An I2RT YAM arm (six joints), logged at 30 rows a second.
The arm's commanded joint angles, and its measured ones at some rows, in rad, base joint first. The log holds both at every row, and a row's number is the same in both.
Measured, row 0:
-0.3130, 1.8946, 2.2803, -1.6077, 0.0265, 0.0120
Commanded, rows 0 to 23:
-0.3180, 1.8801, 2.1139, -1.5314, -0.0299, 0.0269
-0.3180, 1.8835, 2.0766, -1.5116, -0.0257, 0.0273
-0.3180, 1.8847, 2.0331, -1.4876, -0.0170, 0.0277
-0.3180, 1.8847, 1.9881, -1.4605, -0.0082, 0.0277
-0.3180, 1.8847, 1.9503, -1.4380, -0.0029, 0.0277
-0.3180, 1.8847, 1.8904, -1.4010, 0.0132, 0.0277
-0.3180, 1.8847, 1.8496, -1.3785, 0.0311, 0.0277
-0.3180, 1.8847, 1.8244, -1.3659, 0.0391, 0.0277
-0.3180, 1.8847, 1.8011, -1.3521, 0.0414, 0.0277
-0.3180, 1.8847, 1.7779, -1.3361, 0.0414, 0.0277
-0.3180, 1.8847, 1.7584, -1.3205, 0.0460, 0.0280
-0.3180, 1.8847, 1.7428, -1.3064, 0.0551, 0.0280
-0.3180, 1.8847, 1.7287, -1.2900, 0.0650, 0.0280
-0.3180, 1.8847, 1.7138, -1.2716, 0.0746, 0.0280
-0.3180, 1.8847, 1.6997, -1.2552, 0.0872, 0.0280
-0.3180, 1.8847, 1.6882, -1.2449, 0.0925, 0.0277
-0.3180, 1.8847, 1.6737, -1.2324, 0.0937, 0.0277
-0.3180, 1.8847, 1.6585, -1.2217, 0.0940, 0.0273
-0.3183, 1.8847, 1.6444, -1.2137, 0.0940, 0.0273
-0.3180, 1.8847, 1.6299, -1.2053, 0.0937, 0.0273
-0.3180, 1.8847, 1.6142, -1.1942, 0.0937, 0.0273
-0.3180, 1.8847, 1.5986, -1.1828, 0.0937, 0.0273
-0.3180, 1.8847, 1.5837, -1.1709, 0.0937, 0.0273
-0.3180, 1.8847, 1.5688, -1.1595, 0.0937, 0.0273
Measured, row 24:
-0.3134, 1.8980, 1.6169, -1.1790, 0.0742, 0.0120
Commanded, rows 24 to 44:
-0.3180, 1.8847, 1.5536, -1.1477, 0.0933, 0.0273
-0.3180, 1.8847, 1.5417, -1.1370, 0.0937, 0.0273
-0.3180, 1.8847, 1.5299, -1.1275, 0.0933, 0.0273
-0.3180, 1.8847, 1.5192, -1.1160, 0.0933, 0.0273
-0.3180, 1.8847, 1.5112, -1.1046, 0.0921, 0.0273
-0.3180, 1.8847, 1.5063, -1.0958, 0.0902, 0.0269
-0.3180, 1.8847, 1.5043, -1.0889, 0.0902, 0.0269
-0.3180, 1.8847, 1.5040, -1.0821, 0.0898, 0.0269
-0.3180, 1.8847, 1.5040, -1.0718, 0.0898, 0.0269
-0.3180, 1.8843, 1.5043, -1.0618, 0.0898, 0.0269
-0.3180, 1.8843, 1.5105, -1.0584, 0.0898, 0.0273
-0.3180, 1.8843, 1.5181, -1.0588, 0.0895, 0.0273
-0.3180, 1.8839, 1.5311, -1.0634, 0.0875, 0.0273
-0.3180, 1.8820, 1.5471, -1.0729, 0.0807, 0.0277
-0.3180, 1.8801, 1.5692, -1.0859, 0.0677, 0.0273
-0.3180, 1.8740, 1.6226, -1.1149, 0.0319, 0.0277
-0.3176, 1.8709, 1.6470, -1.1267, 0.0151, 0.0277
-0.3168, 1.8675, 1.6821, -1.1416, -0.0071, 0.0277
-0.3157, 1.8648, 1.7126, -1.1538, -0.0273, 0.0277
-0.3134, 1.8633, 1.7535, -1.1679, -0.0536, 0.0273
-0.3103, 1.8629, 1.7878, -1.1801, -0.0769, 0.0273
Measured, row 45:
-0.3149, 1.8740, 1.6573, -1.1568, 0.0238, 0.0120
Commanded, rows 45 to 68:
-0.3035, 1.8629, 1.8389, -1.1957, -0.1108, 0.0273
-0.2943, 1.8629, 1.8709, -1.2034, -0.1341, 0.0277
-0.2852, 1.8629, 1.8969, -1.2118, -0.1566, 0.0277
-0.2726, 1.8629, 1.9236, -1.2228, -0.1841, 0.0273
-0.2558, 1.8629, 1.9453, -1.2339, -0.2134, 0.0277
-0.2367, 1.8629, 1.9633, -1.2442, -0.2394, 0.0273
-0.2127, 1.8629, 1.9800, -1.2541, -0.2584, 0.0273
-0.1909, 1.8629, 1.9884, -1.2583, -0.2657, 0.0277
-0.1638, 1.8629, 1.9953, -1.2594, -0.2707, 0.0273
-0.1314, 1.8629, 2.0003, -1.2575, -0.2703, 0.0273
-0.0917, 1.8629, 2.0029, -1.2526, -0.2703, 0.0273
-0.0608, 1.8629, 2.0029, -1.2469, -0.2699, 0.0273
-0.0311, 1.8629, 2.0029, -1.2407, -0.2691, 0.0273
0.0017, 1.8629, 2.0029, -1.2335, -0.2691, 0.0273
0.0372, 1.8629, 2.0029, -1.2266, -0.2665, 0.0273
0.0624, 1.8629, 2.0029, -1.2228, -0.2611, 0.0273
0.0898, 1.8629, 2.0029, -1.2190, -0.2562, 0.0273
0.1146, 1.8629, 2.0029, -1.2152, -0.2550, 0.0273
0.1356, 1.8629, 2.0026, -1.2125, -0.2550, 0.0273
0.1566, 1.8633, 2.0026, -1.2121, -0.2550, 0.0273
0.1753, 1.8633, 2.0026, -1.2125, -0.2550, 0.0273
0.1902, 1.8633, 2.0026, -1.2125, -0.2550, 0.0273
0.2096, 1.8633, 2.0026, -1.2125, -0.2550, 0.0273
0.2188, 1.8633, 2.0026, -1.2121, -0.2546, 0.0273
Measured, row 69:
0.1886, 1.8736, 1.9862, -1.2148, -0.2481, 0.0227
